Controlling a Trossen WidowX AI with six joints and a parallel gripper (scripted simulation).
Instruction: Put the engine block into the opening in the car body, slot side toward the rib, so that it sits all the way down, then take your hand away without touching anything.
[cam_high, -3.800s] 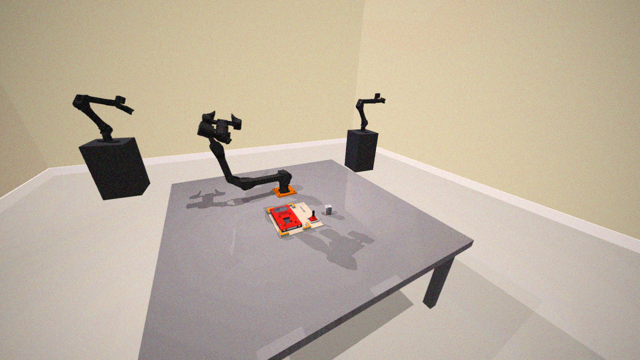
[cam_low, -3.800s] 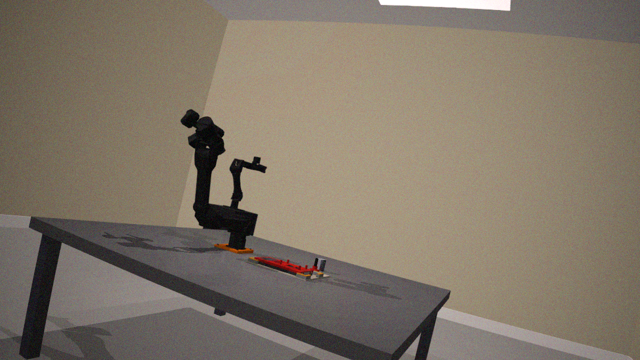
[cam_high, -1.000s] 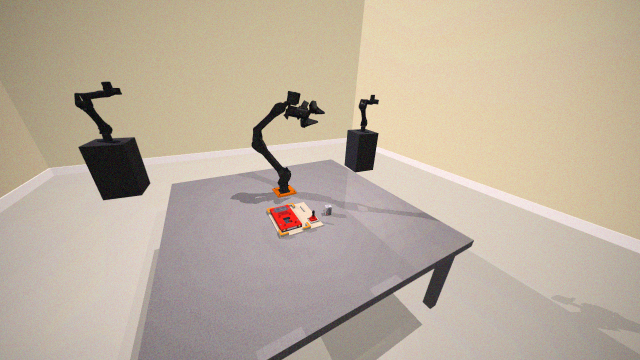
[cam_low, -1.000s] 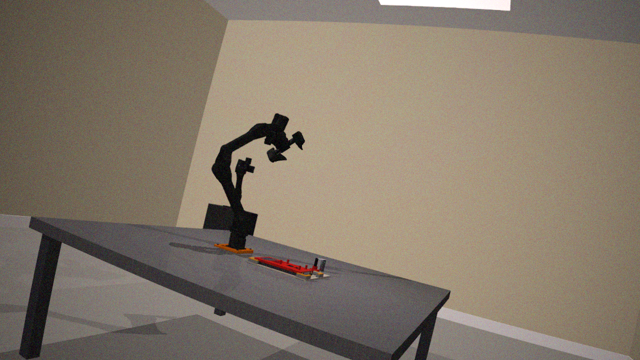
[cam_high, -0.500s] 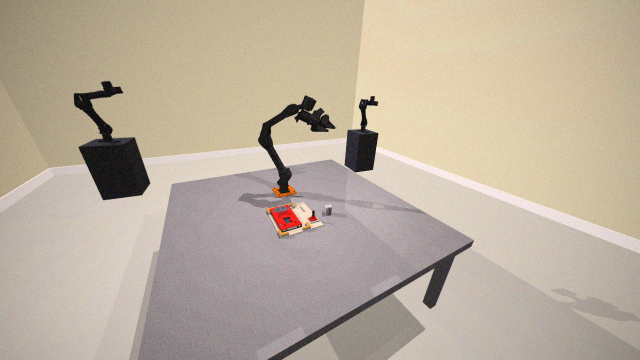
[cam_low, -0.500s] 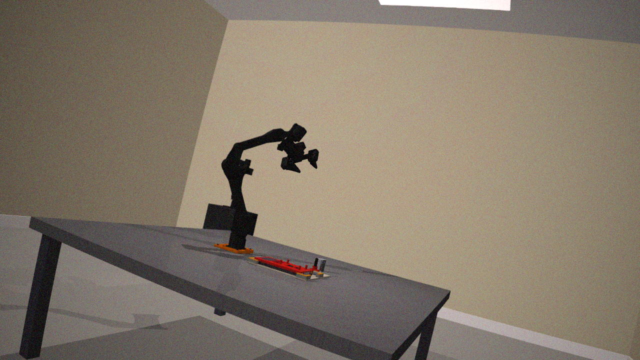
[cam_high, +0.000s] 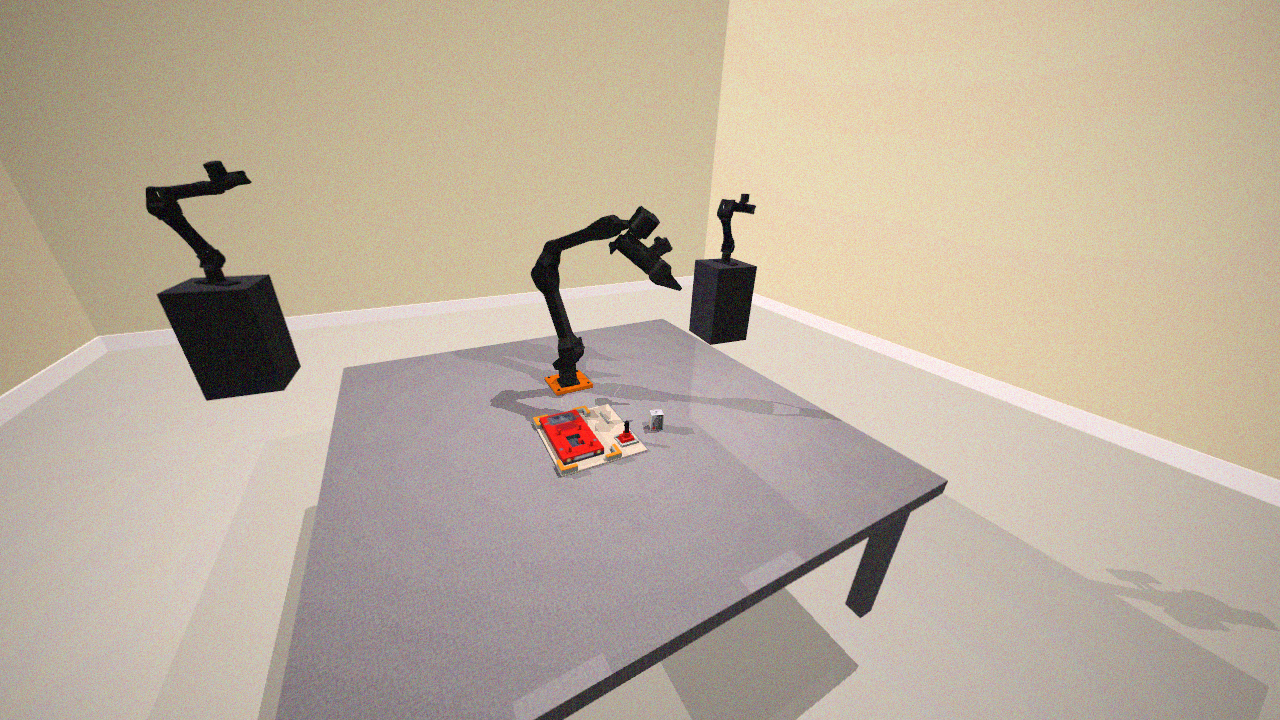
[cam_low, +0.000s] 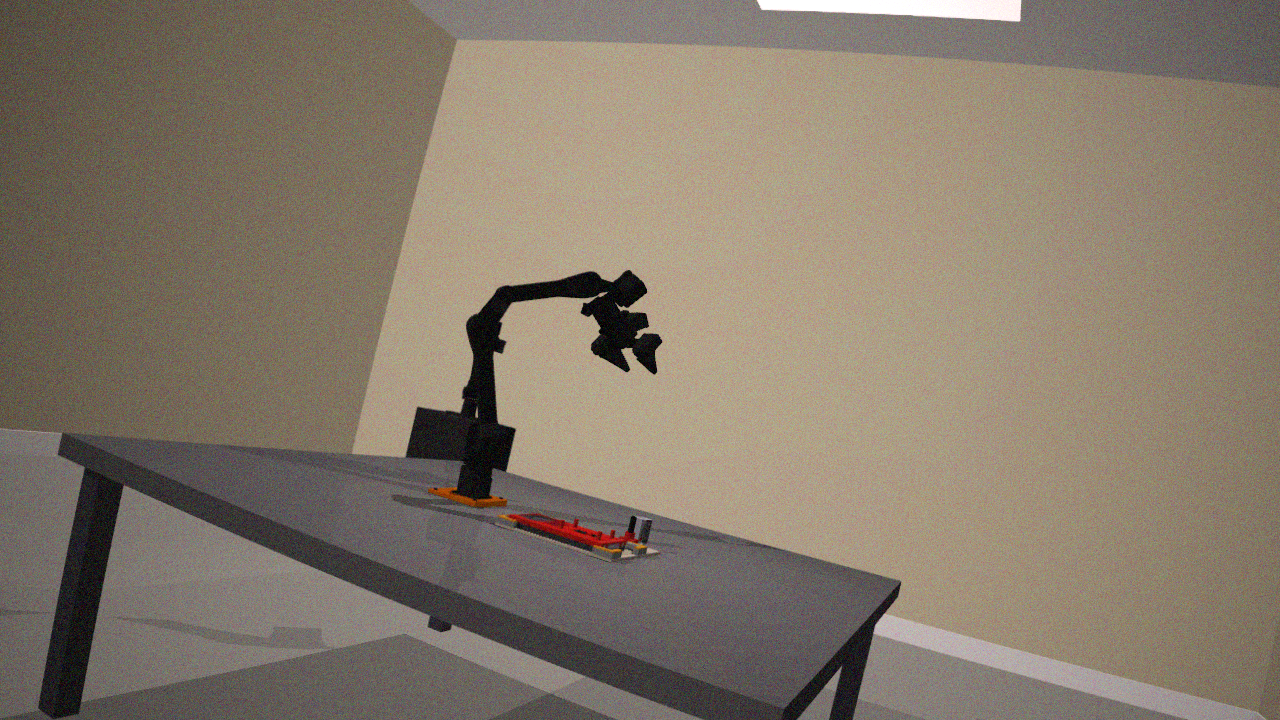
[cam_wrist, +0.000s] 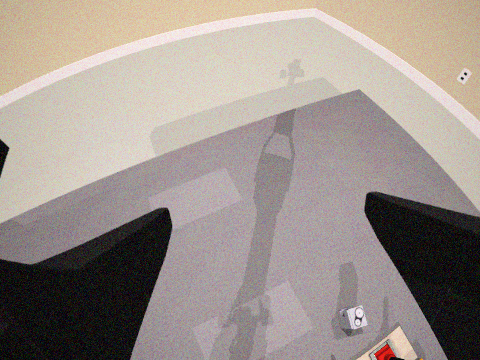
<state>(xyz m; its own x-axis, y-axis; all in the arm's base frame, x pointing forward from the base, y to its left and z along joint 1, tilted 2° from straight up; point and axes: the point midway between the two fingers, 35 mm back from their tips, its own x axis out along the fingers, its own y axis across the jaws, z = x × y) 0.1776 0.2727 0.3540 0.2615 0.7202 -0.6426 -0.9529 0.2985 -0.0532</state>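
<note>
Now: gripper tip 33 cm above the engine block, 15 cm short of it and 12 cm to the left of it.
</note>
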